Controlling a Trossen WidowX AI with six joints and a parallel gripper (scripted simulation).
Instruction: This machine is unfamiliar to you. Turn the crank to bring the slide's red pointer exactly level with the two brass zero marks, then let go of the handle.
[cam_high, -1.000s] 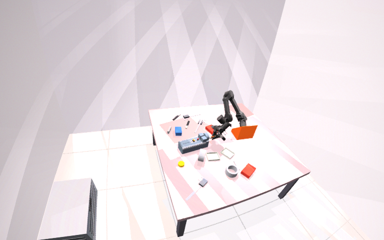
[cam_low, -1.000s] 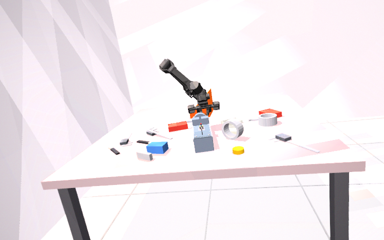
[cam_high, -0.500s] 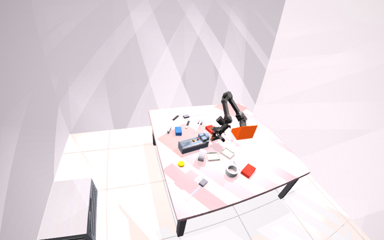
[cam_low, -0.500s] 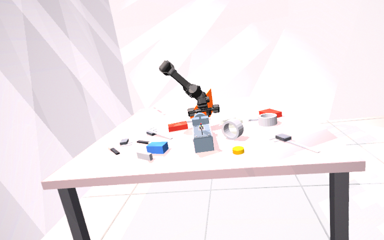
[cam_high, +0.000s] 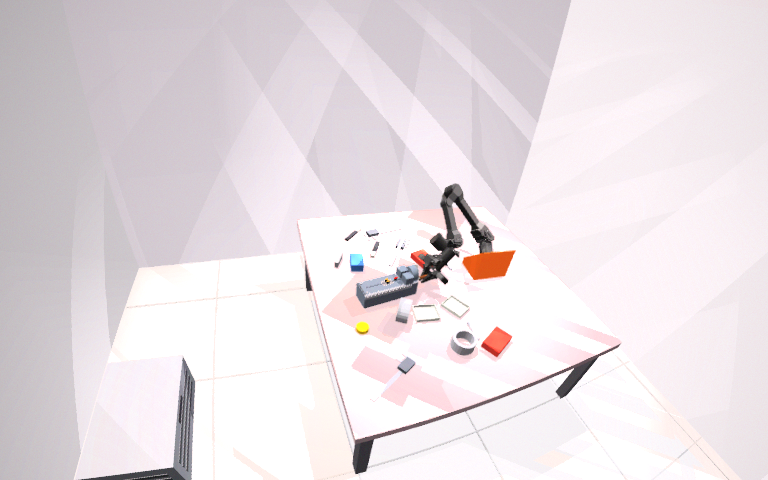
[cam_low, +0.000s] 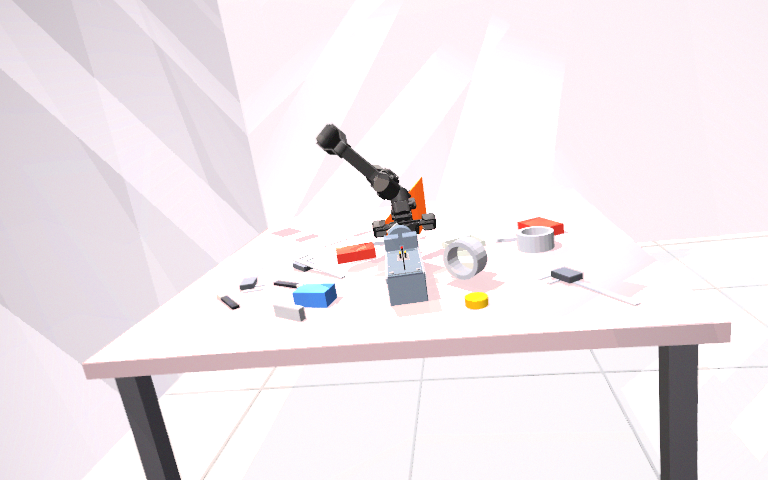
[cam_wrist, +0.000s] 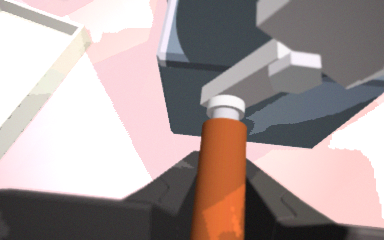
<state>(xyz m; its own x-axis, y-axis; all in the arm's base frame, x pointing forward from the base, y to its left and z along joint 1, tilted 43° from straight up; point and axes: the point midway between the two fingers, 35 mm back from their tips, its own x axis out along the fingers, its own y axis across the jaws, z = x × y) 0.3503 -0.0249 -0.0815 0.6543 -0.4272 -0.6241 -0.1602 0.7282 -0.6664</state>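
My gripper tip is 120 mm short of the red pointer and 40 mm below it. Round my gripper tip: orange handle (20 mm behind, 20 mm above); then yellow disc (320 mm ahead, 180 mm to the left, 30 mm below); then blue block (240 mm ahead, 220 mm to the right, 20 mm below).
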